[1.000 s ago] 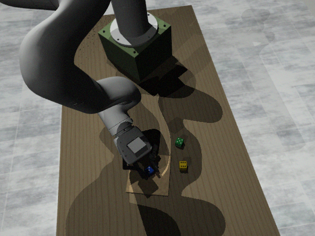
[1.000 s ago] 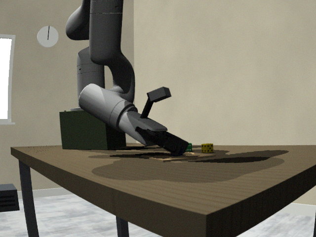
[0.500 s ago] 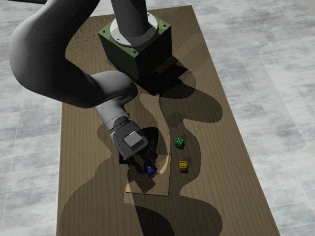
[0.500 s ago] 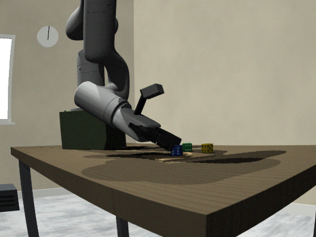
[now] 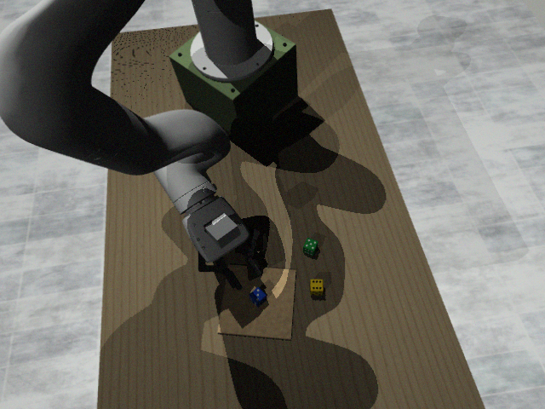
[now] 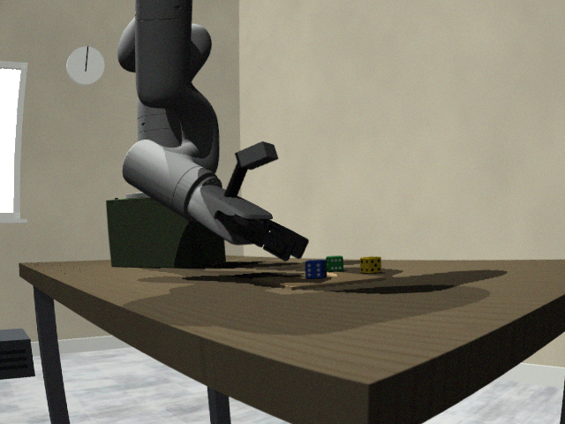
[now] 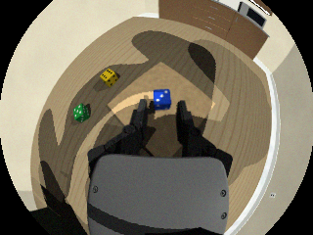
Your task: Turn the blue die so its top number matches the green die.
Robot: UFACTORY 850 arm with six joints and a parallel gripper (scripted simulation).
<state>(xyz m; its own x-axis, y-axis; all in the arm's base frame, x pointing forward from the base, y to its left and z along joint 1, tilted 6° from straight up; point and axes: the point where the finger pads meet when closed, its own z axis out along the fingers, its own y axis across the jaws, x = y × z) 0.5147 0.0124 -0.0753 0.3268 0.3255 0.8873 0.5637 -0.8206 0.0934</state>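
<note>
The blue die lies 4 cm below my hand, 4 cm ahead of it and 2 cm to the left of it. From my hand the other things lie so: tan mat: 5 cm below, 4 cm ahead, 2 cm to the left; yellow die: 14 cm to the left, 4 cm below, 2 cm ahead; green die: 14 cm to the left, 7 cm behind, 4 cm below.
</note>
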